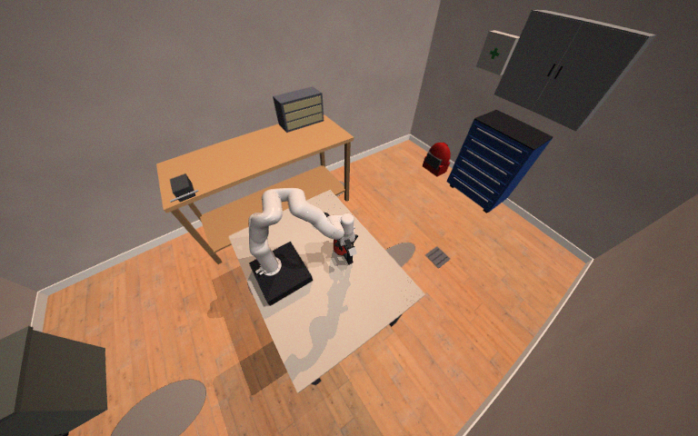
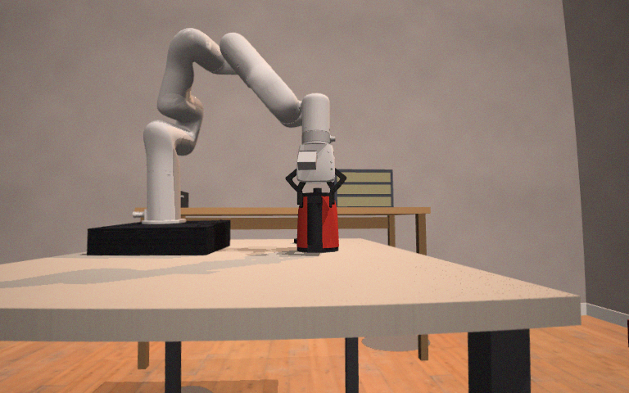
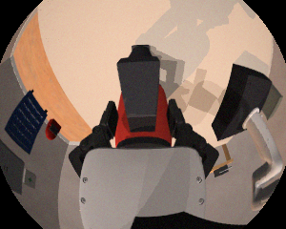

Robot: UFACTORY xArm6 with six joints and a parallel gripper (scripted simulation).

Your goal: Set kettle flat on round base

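Right now my hand is 10 mm short of the red kettle, 30 mm to the right of it and 50 mm above it. From my hand the other things lie so: black round base (70 mm ahead, 360 mm to the left, 120 mm below).
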